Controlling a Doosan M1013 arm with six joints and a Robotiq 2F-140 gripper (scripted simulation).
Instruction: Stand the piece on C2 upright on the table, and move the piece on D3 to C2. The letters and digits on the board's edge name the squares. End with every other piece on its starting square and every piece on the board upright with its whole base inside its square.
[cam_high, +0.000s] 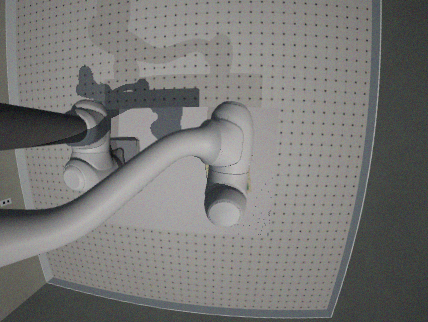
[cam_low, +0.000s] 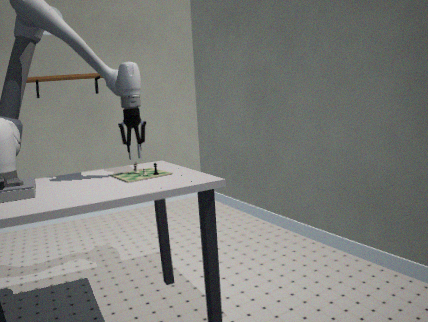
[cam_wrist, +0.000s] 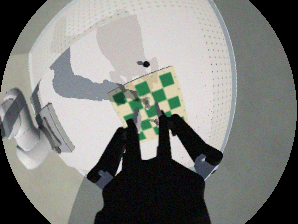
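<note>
Right now my hand is 7 cm above the pale piece. The rest, counted from my hand: chessboard 4 cm to the right, 10 cm below.
</note>
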